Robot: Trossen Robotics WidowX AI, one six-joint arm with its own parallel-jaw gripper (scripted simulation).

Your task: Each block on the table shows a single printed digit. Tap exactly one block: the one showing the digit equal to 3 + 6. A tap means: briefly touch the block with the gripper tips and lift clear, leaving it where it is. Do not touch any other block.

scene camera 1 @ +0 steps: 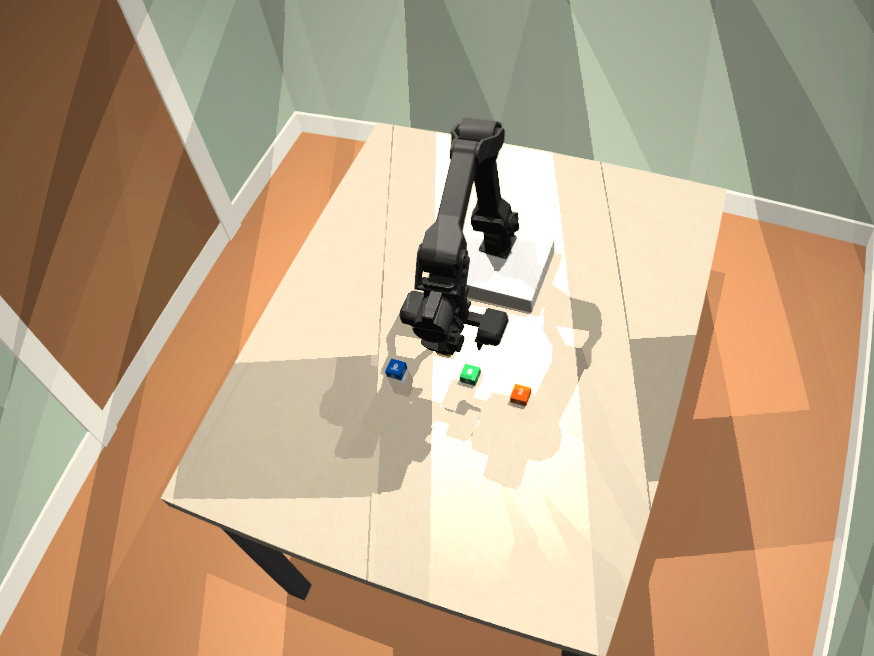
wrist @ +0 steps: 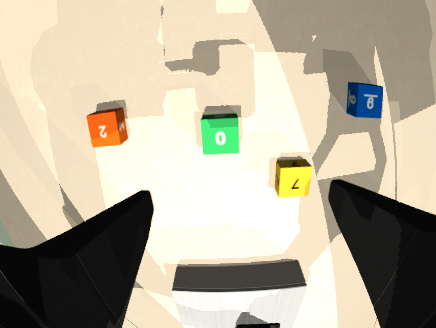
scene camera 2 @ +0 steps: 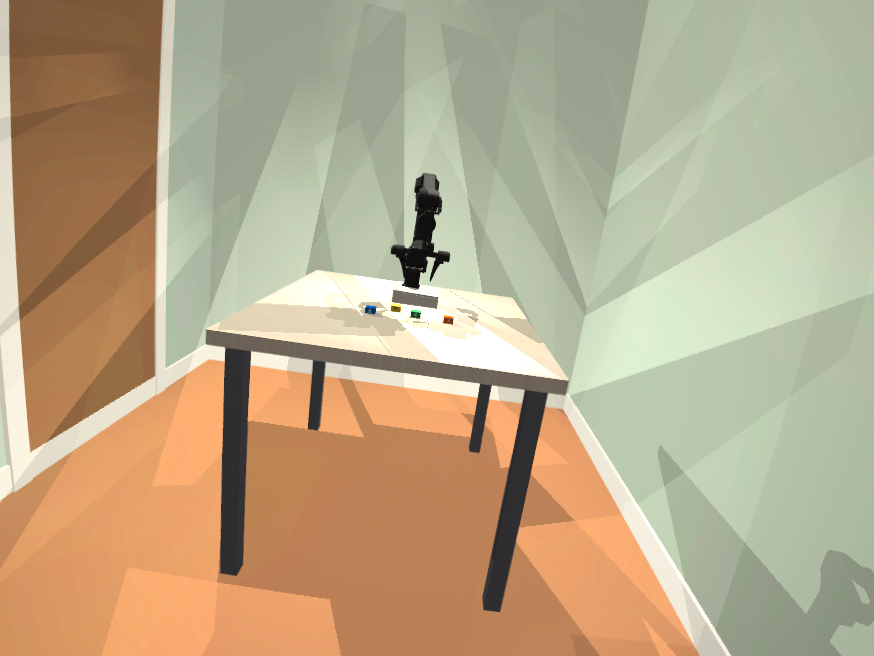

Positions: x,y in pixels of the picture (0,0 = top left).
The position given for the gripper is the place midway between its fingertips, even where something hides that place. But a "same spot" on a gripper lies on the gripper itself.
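Labels:
Gripper visible in the wrist view (243,195), in scene camera 1 and in scene camera 2. On the gripper, (scene camera 1: 438,344) and (scene camera 2: 422,247) are the same spot.

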